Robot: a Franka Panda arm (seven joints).
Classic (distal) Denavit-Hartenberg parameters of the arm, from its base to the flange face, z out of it. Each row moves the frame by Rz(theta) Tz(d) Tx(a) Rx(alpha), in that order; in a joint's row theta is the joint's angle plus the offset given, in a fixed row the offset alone. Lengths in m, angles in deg.
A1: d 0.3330; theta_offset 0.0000; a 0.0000; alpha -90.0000
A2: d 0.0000; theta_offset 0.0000; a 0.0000; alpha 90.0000
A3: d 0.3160; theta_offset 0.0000; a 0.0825; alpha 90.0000
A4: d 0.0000; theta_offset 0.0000; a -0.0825; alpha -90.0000
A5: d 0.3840; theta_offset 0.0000; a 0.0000; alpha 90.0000
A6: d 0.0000; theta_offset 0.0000; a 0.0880; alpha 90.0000
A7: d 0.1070; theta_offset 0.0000; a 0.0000; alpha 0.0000
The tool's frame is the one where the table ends.
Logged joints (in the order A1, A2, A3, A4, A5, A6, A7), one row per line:
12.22, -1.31, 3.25, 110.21, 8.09, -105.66, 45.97
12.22, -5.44, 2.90, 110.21, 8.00, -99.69, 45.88
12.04, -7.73, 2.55, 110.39, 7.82, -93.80, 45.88
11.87, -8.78, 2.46, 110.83, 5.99, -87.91, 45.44
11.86, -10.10, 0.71, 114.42, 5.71, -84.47, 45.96
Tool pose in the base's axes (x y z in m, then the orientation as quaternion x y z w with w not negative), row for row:
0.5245, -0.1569, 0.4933, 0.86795, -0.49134, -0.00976, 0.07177
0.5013, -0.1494, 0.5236, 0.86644, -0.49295, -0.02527, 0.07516
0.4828, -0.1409, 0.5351, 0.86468, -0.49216, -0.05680, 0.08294
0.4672, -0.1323, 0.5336, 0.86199, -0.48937, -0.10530, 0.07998
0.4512, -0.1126, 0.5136, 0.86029, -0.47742, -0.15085, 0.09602
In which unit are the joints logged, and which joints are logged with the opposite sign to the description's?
The joints are logged in degrees. Opposite sign: A1, A3, A4, A5, A6.
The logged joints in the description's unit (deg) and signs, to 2 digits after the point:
-12.22, -1.31, -3.25, -110.21, -8.09, 105.66, 45.97
-12.22, -5.44, -2.90, -110.21, -8.00, 99.69, 45.88
-12.04, -7.73, -2.55, -110.39, -7.82, 93.80, 45.88
-11.87, -8.78, -2.46, -110.83, -5.99, 87.91, 45.44
-11.86, -10.10, -0.71, -114.42, -5.71, 84.47, 45.96

